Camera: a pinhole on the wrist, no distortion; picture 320 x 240 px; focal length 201.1 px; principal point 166.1 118.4 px. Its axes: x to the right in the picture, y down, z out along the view. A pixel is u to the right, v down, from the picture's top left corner.
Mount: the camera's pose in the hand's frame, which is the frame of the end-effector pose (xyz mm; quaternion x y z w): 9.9 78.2 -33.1 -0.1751 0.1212 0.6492 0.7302
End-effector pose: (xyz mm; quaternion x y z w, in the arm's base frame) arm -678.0 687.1 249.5 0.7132 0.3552 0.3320 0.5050
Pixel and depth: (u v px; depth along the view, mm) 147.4 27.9 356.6
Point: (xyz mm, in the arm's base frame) -303.2 612.6 352.2
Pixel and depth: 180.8 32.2 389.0
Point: -280.6 604.3 417.8
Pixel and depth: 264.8 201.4 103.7
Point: -634.8 602.5 399.8
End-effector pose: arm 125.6 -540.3 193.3 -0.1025 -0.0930 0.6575 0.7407
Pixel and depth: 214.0 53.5 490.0
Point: -314.1 -330.9 458.3
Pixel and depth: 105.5 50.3 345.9
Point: -64.7 -422.7 484.2
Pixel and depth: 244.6 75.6 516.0
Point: -402.3 -358.9 418.1
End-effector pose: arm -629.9 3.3 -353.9 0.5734 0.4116 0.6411 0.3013
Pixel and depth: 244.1 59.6 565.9
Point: -213.2 -10.7 164.2
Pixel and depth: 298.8 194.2 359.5
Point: -391.5 -277.3 -10.9
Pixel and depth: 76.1 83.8 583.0
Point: -29.0 119.8 -265.1
